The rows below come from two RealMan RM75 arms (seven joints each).
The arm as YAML. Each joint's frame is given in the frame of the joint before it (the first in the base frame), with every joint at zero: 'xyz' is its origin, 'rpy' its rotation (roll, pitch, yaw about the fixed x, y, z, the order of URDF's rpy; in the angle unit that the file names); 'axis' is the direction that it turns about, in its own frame. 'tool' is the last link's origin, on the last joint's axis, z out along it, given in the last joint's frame.
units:
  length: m
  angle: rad
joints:
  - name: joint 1
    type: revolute
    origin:
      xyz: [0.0, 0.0, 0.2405]
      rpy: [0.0, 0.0, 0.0]
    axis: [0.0, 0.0, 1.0]
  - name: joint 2
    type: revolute
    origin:
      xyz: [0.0, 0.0, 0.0]
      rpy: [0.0, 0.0, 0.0]
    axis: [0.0, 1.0, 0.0]
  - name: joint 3
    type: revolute
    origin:
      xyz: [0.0, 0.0, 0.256]
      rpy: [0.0, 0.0, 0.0]
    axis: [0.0, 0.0, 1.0]
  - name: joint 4
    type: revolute
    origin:
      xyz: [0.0, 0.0, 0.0]
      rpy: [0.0, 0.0, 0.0]
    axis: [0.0, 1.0, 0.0]
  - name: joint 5
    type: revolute
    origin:
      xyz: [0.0, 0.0, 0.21]
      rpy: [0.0, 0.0, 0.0]
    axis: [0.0, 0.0, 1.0]
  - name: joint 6
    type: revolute
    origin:
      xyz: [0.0, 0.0, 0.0]
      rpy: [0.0, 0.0, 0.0]
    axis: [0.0, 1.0, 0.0]
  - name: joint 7
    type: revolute
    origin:
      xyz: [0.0, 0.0, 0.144]
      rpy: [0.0, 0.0, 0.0]
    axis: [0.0, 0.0, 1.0]
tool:
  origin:
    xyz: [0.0, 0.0, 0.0]
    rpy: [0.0, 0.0, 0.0]
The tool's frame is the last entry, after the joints.
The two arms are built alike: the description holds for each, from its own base.
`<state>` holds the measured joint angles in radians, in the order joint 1, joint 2, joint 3, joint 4, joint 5, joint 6, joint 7, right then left.
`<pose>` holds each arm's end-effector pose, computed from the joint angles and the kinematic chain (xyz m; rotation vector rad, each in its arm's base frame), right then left.
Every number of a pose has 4 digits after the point. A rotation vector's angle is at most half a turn.
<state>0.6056 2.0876 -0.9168 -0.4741 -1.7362 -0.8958 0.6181 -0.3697 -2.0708 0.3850 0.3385 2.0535 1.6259 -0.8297</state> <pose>0.2810 0.3929 -0.0348 -2.4117 -0.1046 0.1134 -0.3207 0.2525 -0.0228 -2.5131 -0.4876 -0.8614</pose>
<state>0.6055 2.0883 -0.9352 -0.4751 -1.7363 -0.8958 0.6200 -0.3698 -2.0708 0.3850 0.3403 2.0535 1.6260 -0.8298</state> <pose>0.2797 0.3919 -0.0376 -2.4251 -0.1178 0.1090 -0.3208 0.2528 -0.0225 -2.5131 -0.4859 -0.8599</pose>
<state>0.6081 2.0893 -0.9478 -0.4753 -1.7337 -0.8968 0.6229 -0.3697 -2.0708 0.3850 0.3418 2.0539 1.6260 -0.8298</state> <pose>0.2774 0.3918 -0.0396 -2.4339 -0.1262 0.1117 -0.3209 0.2528 -0.0223 -2.5133 -0.4846 -0.8583</pose>
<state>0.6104 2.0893 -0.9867 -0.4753 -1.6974 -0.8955 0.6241 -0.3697 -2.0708 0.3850 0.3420 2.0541 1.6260 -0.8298</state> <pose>0.2720 0.3922 -0.0429 -2.4405 -0.1360 0.1308 -0.3209 0.2528 -0.0223 -2.5135 -0.4844 -0.8580</pose>
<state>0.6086 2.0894 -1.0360 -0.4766 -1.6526 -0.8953 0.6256 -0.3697 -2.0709 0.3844 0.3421 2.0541 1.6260 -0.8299</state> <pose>0.2667 0.3912 -0.0470 -2.4502 -0.1444 0.1536 -0.3209 0.2529 -0.0222 -2.5129 -0.4847 -0.8583</pose>
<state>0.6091 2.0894 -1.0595 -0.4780 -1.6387 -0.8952 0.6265 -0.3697 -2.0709 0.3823 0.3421 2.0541 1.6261 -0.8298</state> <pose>0.2641 0.3907 -0.0493 -2.4588 -0.1552 0.1588 -0.3210 0.2530 -0.0220 -2.5107 -0.4850 -0.8589</pose>
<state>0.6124 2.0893 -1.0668 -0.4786 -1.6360 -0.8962 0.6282 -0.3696 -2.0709 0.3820 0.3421 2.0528 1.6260 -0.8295</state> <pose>0.2621 0.3912 -0.0501 -2.4629 -0.1623 0.1619 -0.3210 0.2531 -0.0219 -2.5090 -0.4847 -0.8594</pose>
